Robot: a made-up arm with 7 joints. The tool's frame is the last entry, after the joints. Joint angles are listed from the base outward.
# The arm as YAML. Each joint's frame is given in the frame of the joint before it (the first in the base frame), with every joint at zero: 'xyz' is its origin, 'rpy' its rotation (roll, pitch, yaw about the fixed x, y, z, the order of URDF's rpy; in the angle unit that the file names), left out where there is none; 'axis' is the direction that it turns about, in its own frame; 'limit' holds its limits. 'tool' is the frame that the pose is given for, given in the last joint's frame.
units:
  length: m
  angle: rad
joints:
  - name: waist
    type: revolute
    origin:
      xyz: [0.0, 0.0, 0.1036]
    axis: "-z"
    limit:
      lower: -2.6
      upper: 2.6
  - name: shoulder
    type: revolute
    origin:
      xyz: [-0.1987, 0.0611, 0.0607]
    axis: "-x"
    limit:
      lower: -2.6
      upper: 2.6
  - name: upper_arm
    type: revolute
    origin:
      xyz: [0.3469, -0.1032, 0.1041]
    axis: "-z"
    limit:
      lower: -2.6
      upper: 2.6
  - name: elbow
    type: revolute
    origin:
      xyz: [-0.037, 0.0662, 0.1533]
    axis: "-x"
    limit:
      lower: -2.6
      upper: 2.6
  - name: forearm
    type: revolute
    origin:
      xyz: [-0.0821, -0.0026, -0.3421]
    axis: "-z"
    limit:
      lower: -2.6
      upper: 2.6
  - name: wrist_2
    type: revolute
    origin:
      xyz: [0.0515, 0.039, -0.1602]
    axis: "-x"
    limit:
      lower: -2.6
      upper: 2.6
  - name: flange
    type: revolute
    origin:
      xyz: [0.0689, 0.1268, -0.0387]
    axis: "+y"
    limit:
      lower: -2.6
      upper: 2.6
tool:
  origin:
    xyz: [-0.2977, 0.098, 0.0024]
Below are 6 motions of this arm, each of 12 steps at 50 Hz.
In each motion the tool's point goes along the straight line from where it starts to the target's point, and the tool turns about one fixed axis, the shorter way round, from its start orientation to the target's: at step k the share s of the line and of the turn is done. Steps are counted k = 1, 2, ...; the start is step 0. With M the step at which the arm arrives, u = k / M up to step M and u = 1 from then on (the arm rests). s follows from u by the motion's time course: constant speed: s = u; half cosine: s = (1 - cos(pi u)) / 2; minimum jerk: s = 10 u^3 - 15 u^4 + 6 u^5.
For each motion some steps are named. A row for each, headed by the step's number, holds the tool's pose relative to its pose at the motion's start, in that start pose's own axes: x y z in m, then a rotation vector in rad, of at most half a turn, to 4 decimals.
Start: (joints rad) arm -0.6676 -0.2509 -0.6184 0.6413 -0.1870 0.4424 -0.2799
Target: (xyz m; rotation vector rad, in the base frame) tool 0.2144 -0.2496 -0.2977 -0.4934 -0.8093 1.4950
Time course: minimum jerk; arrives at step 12
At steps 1, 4, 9, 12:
1: -0.0001 -0.0002 0.0001 0.0005 0.0002 0.0003
4: -0.0036 -0.0092 0.0051 0.0188 0.0071 0.0129
9: -0.0154 -0.0393 0.0219 0.0802 0.0303 0.0551
12: -0.0171 -0.0439 0.0244 0.0894 0.0338 0.0615

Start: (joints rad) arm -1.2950 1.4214 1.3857 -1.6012 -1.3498 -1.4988 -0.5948
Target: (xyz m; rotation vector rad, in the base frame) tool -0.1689 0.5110 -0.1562 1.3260 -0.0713 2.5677
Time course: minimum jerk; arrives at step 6
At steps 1, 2, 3, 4, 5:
1: 0.0000 -0.0006 0.0003 -0.0009 0.0009 0.0011
2: -0.0002 -0.0033 0.0015 -0.0052 0.0052 0.0068
3: -0.0004 -0.0078 0.0037 -0.0124 0.0123 0.0161
4: -0.0007 -0.0124 0.0058 -0.0196 0.0194 0.0254
5: -0.0008 -0.0151 0.0071 -0.0239 0.0237 0.0311

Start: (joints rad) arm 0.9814 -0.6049 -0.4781 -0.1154 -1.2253 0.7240 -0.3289
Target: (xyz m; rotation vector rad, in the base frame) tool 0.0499 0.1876 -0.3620 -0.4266 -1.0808 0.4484
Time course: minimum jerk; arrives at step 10
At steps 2, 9, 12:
2: -0.0010 -0.0005 0.0017 -0.0010 0.0088 -0.0004
9: -0.0169 -0.0085 0.0299 -0.0171 0.1510 -0.0063
12: -0.0171 -0.0085 0.0301 -0.0172 0.1523 -0.0064

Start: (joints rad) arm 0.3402 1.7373 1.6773 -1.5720 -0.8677 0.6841 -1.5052
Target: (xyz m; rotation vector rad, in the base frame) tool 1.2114 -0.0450 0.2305 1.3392 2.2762 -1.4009
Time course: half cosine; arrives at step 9
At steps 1, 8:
1: -0.0009 0.0006 0.0018 0.0008 0.0012 -0.0016
8: -0.0292 0.0206 0.0569 0.0270 0.0379 -0.0512

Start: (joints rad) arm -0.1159 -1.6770 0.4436 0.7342 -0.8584 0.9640 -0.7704
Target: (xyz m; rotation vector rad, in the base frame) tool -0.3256 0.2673 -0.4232 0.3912 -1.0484 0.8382
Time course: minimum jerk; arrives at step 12
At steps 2, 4, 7, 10, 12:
2: -0.0043 -0.0022 0.0019 0.0049 -0.0012 0.0078
4: -0.0252 -0.0131 0.0110 0.0291 -0.0070 0.0462
7: -0.0785 -0.0408 0.0344 0.0905 -0.0218 0.1438
10: -0.1159 -0.0602 0.0507 0.1336 -0.0323 0.2122
12: -0.1202 -0.0624 0.0526 0.1385 -0.0334 0.2201

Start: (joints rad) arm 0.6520 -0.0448 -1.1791 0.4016 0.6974 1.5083 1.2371
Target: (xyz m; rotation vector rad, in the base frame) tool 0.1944 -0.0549 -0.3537 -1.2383 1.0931 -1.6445
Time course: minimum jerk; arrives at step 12
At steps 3, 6, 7, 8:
3: -0.0034 0.0032 -0.0002 -0.0149 0.0348 -0.0077
6: -0.0166 0.0153 -0.0010 -0.0717 0.1680 -0.0373
7: -0.0217 0.0200 -0.0014 -0.0937 0.2195 -0.0487
8: -0.0262 0.0242 -0.0016 -0.1134 0.2655 -0.0589

